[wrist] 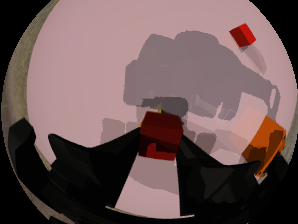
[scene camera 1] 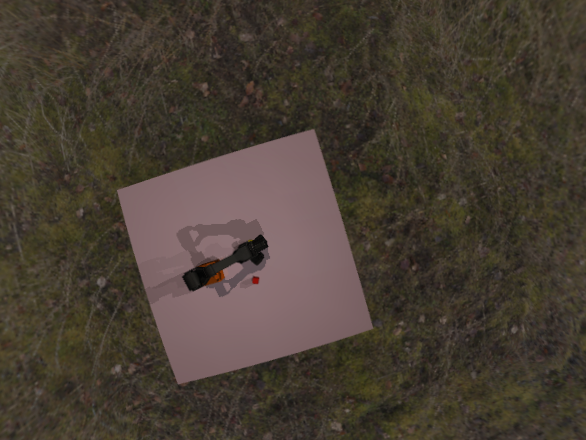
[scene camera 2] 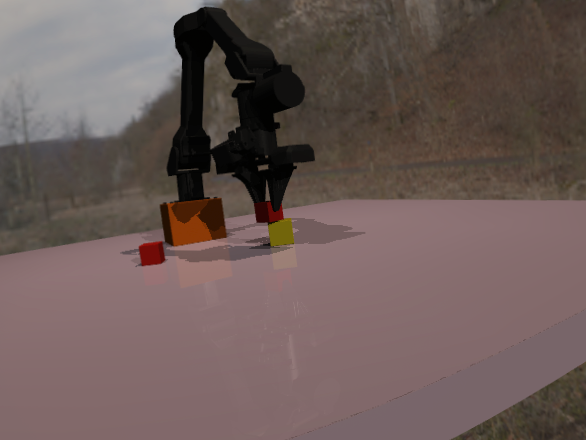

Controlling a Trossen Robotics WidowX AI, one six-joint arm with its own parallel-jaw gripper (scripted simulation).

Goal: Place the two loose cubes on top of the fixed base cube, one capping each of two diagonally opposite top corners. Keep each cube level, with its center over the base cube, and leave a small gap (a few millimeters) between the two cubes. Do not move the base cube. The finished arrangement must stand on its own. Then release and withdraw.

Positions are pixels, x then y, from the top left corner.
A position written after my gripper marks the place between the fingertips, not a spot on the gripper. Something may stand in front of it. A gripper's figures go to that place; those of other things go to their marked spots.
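Red cube (wrist: 160,135), 8 cm from the lens. My gripper (wrist: 159,134), 10 cm from the lens.
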